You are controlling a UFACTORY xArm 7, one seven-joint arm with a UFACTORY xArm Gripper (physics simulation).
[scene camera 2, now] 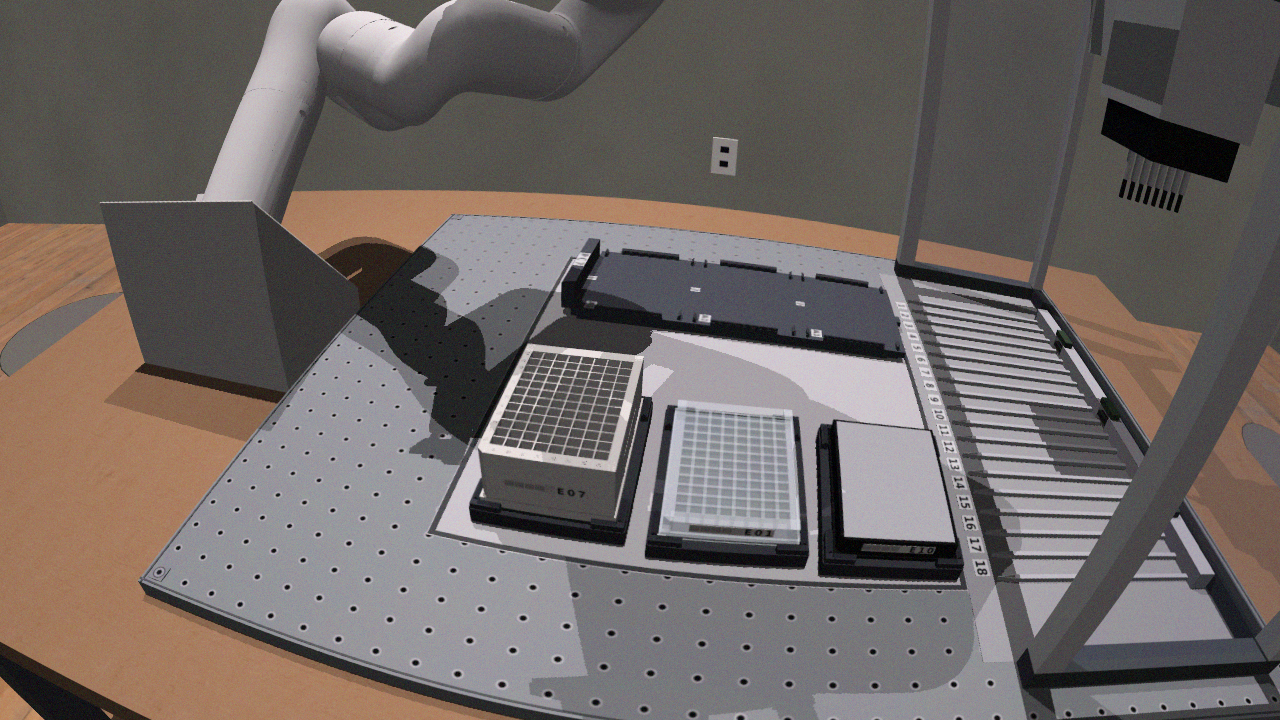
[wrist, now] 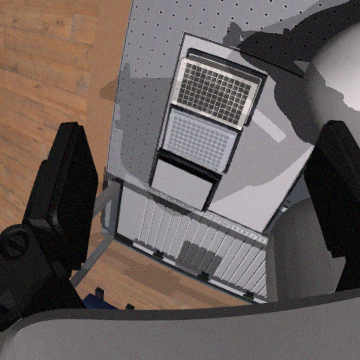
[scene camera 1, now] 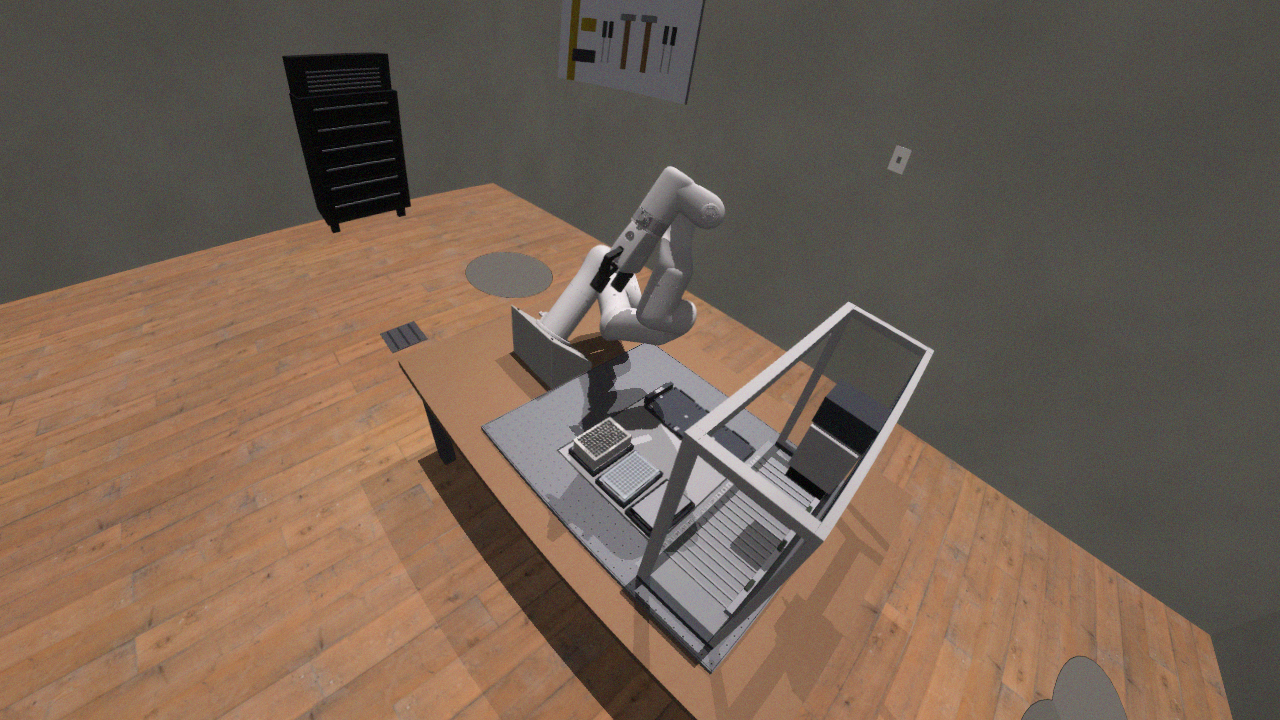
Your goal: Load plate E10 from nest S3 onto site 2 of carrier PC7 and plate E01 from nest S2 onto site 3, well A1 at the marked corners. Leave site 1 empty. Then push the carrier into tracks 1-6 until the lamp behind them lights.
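Frame: origin at the arm's base, x right, y down, z ahead, level; centimetres.
Seen in the pictures: gripper, fingertip midpoint: (wrist: 206,146) (scene camera 1: 605,289); arm's base, origin of the base link: (scene camera 2: 230,245) (scene camera 1: 552,333).
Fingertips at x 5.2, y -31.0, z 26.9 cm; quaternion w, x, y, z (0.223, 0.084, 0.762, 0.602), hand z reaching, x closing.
Observation:
Pixels of each thing's top centre, then the offset from my fingertips to it.
- Plate E10, middle of its top: (scene camera 2: 893,478) (wrist: 179,185) (scene camera 1: 661,504) dy +37.6, dx +7.8, dz +33.2 cm
- Plate E01, middle of its top: (scene camera 2: 735,460) (wrist: 196,141) (scene camera 1: 630,473) dy +37.5, dx +7.3, dz +22.1 cm
- dark carrier, middle of its top: (scene camera 2: 745,277) (scene camera 1: 699,421) dy +37.2, dx -19.5, dz +22.1 cm
- Taller plate E07, middle of its top: (scene camera 2: 565,400) (wrist: 211,93) (scene camera 1: 602,437) dy +34.8, dx +6.8, dz +11.1 cm
- pipetting head, middle of its top: (scene camera 2: 1172,119) (scene camera 1: 819,464) dy +10.7, dx -5.6, dz +55.7 cm
Plate E10 (scene camera 1: 651,508) (scene camera 2: 895,483) (wrist: 182,183), with a plain light top, sits in the black nest nearest the tracks. Plate E01 (scene camera 1: 630,476) (scene camera 2: 735,470) (wrist: 200,140), pale and translucent, sits in the middle nest. The dark carrier (scene camera 1: 684,411) (scene camera 2: 751,302) lies at the back of the board, no plate on it, its right end beside the track area (scene camera 1: 716,546) (scene camera 2: 1011,358) (wrist: 165,225). My gripper (scene camera 1: 613,275) (wrist: 206,146) is open and empty, high above the table near the arm base. Well A1 marks are too small to read.
Taller plate E07 (scene camera 1: 602,440) (scene camera 2: 563,402) (wrist: 214,92) sits in the left nest. A grey frame (scene camera 1: 768,483) (scene camera 2: 1154,492) stands over the tracks, with a pipetting head (scene camera 2: 1168,143) hanging at the right. The arm's own links show at the right of the wrist view.

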